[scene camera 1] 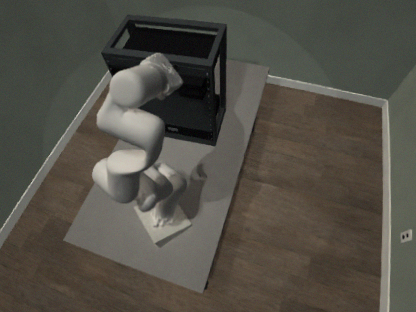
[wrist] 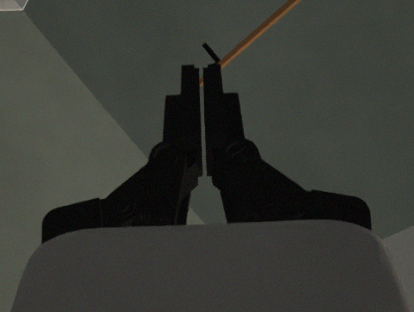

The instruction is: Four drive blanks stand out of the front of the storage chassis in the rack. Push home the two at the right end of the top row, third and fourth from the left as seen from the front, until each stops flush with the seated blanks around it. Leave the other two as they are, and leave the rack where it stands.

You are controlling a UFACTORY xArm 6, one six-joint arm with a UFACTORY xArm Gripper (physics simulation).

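Seen in the pictures: gripper, fingertip midpoint: (scene camera 1: 174, 70) (wrist: 201, 89); arm's base at its link origin: (scene camera 1: 163, 214).
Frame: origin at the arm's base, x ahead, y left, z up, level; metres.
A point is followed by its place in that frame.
Note:
The rack (scene camera 1: 175, 21) @[x 0.762, y 0.084, z 0.546 m] is a dark open frame standing upright at the far end of the table. The storage chassis and its drive blanks cannot be told apart on the dark, shaded front, which the arm partly covers. A darker block-like patch shows high on the right part of that front. In the wrist view my gripper (wrist: 201, 89) @[x 0.229, y -0.113, z 0.751 m] is shut, with a thin empty gap between its fingers. In the scene view its fingers are hidden by the pale wrist housing, which overlaps the upper front of the rack. Whether the fingers touch a blank cannot be seen.
The arm's base plate (scene camera 1: 175, 231) @[x -0.067, y -0.084, z -0.003 m] sits on the grey table (scene camera 1: 105, 220) @[x -0.086, y 0.321, z -0.075 m], in front of the rack. The table's right edge runs beside the wooden floor (scene camera 1: 310, 200). In the wrist view an orange-brown strip (wrist: 265, 31) and a short black bar (wrist: 210, 52) show beyond the fingertips.

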